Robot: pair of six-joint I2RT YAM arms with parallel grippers.
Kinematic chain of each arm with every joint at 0, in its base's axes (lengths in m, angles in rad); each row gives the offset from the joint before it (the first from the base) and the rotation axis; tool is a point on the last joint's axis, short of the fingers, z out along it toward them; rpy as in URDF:
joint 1: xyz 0 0 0.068 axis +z
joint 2: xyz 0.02 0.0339 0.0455 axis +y
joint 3: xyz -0.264 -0.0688 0 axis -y
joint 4: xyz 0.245 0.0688 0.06 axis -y
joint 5: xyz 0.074 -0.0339 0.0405 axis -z
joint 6: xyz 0.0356 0 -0.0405 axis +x
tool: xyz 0 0 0 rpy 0 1.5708 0
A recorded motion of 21 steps. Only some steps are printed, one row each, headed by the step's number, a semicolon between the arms.
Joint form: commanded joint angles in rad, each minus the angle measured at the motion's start. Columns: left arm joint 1, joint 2, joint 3, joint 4, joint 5, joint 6; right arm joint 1, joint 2, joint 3, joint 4, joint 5, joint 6.
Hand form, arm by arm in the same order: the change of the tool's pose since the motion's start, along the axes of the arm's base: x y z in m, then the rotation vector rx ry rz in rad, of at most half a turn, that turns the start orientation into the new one. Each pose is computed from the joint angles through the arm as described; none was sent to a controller.
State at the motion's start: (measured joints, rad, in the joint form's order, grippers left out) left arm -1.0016 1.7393 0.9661 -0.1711 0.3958 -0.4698; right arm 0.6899 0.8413 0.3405 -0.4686 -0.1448 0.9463
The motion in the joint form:
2: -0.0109 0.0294 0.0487 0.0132 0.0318 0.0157; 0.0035 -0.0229 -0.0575 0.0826 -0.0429 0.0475
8: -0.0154 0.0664 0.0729 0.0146 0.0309 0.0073; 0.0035 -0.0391 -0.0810 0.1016 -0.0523 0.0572
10: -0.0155 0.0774 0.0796 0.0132 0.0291 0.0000; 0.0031 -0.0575 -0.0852 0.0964 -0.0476 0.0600
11: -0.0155 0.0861 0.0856 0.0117 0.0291 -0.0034; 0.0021 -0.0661 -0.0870 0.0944 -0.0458 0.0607
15: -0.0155 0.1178 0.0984 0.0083 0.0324 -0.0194; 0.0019 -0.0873 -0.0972 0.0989 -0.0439 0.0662
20: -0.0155 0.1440 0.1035 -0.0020 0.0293 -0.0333; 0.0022 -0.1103 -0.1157 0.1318 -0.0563 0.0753
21: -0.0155 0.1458 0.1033 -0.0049 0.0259 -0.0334; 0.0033 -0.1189 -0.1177 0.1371 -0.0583 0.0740
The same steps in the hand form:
2: 0.0025 -0.0131 0.0052 -0.0418 -0.0065 -0.0415; -0.0034 -0.0002 -0.0092 0.0735 0.0088 -0.0094
8: 0.0048 -0.0198 -0.0004 -0.0314 0.0049 -0.0392; -0.0057 -0.0017 -0.0131 0.0900 0.0097 -0.0112
10: 0.0058 -0.0213 -0.0024 -0.0255 0.0116 -0.0327; -0.0068 -0.0029 -0.0125 0.0939 0.0017 -0.0162
11: 0.0066 -0.0226 -0.0038 -0.0218 0.0162 -0.0302; -0.0072 -0.0035 -0.0121 0.0962 -0.0026 -0.0187
15: 0.0084 -0.0258 -0.0115 -0.0036 0.0411 -0.0199; -0.0085 -0.0047 -0.0125 0.1070 -0.0127 -0.0238
20: 0.0090 -0.0266 -0.0200 0.0251 0.0648 -0.0071; -0.0094 -0.0048 -0.0131 0.1417 -0.0299 -0.0215
21: 0.0090 -0.0263 -0.0209 0.0307 0.0651 -0.0049; -0.0097 -0.0047 -0.0123 0.1501 -0.0385 -0.0176

